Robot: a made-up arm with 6 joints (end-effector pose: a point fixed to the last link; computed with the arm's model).
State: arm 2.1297 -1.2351 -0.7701 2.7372 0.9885 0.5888
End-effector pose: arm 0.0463 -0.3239 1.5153 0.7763 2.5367 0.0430
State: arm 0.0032 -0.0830 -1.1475 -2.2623 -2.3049 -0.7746
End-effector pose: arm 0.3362 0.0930 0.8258 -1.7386 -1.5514 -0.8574
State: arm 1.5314 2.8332 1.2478 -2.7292 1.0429 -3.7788
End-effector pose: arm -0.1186 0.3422 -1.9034 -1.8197 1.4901 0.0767
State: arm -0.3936 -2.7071 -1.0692 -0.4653 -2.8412 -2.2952
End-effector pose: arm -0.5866 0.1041 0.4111 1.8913 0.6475 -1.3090
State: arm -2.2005 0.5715 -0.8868 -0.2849 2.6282 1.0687
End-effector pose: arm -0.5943 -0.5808 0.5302 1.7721 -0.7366 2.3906
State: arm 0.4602 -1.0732 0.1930 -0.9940 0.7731 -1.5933
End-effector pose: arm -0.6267 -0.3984 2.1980 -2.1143 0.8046 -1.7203
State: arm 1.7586 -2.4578 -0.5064 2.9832 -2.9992 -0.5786
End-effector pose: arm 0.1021 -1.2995 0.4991 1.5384 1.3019 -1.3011
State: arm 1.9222 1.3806 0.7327 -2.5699 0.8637 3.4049
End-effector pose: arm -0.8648 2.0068 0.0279 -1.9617 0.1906 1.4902
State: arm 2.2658 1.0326 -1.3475 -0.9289 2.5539 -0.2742
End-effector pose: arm -0.1064 0.2623 0.5149 0.0204 -0.5767 1.6664
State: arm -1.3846 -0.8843 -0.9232 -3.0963 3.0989 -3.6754
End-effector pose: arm 0.1556 -0.0481 1.3222 -1.7272 -2.0847 0.6246
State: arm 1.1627 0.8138 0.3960 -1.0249 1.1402 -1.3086
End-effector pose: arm 0.8483 1.7734 0.8749 2.2543 0.1135 0.4201
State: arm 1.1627 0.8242 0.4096 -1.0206 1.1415 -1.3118
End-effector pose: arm 0.8534 1.7839 0.8680 2.2579 0.1118 0.4271
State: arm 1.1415 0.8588 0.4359 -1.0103 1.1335 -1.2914
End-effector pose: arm 0.9033 1.7892 0.8256 2.2234 0.0971 0.4197
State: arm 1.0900 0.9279 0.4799 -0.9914 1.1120 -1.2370
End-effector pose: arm 1.0169 1.7789 0.7296 2.1339 0.0667 0.3895
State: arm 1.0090 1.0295 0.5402 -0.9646 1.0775 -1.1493
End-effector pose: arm 1.1881 1.7334 0.5781 1.9919 0.0278 0.3324
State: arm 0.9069 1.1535 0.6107 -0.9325 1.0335 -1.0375
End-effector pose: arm 1.3885 1.6354 0.3820 1.8139 -0.0061 0.2510
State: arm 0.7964 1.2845 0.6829 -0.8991 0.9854 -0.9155
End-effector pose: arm 1.5779 1.4848 0.1659 1.6243 -0.0240 0.1549
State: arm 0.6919 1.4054 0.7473 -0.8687 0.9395 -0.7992
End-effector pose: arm 1.7231 1.3068 -0.0392 1.4490 -0.0228 0.0592
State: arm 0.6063 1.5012 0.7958 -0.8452 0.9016 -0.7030
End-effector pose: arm 1.8128 1.1407 -0.2045 1.3090 -0.0085 -0.0216
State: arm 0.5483 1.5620 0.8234 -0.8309 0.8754 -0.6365
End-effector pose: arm 1.8568 1.0202 -0.3115 1.2157 0.0088 -0.0780
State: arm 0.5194 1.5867 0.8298 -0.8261 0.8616 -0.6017
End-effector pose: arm 1.8726 0.9582 -0.3584 1.1690 0.0214 -0.1085
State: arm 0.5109 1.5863 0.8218 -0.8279 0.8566 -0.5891
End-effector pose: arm 1.8748 0.9392 -0.3637 1.1539 0.0280 -0.1211
